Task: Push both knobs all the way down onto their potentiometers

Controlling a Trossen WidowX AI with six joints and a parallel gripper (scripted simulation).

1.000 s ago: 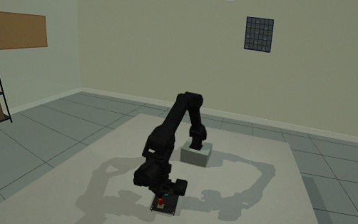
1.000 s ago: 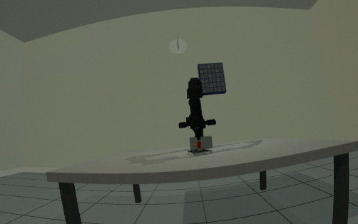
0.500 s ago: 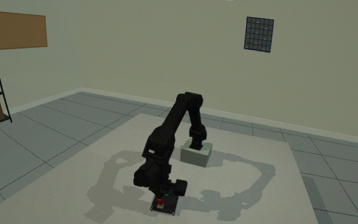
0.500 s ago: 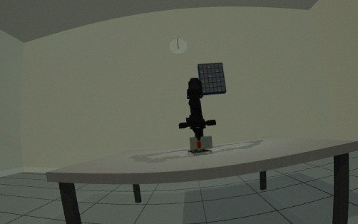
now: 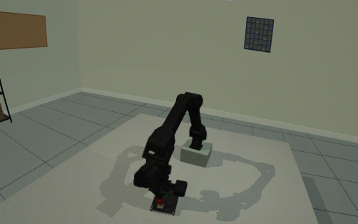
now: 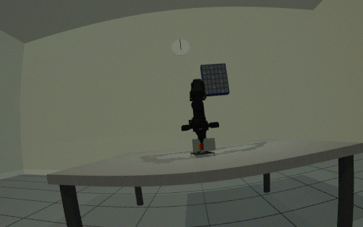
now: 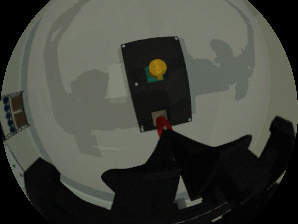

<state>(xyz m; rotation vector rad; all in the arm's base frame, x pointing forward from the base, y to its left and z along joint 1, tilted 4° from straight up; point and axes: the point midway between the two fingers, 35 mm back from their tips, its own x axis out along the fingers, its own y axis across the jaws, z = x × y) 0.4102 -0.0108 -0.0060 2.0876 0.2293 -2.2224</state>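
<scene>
Right now the red knob is 1 cm below my gripper tip. Also, from my gripper tip: yellow knob: 7 cm behind, 2 cm below, 1 cm to the right.
</scene>
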